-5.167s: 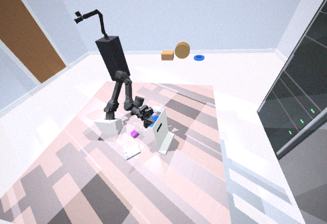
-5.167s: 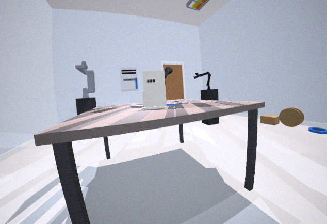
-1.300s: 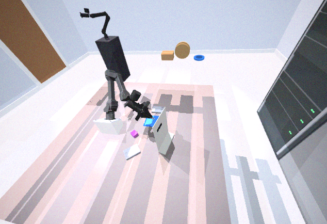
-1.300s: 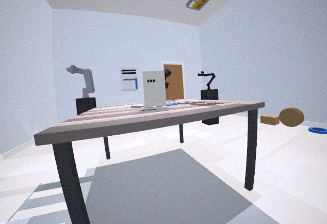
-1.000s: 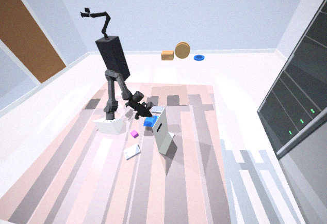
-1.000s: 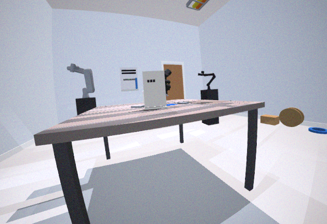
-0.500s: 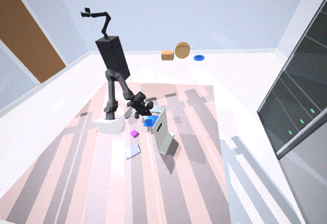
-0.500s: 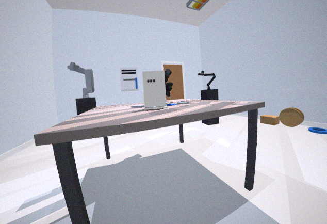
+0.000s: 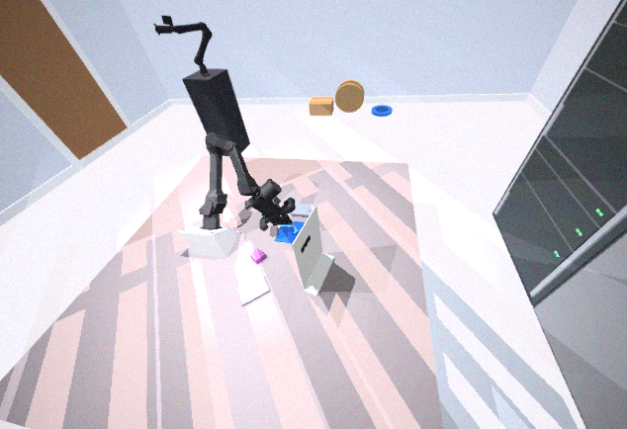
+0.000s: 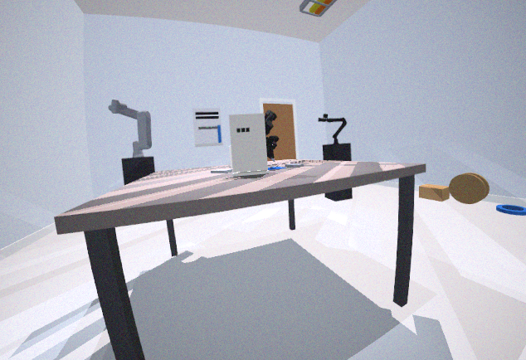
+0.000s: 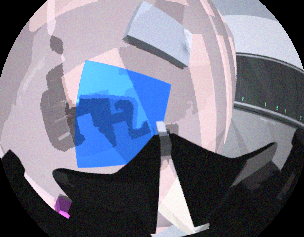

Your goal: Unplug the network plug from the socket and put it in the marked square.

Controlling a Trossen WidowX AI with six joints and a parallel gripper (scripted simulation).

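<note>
Now: gripper tip 6 cm above the blue marked square and 1 cm past it. Also, from my gripper tip: light-grey plug right at my gripper tip; then white upright panel 17 cm to the right, 16 cm ahead, 7 cm above.
</note>
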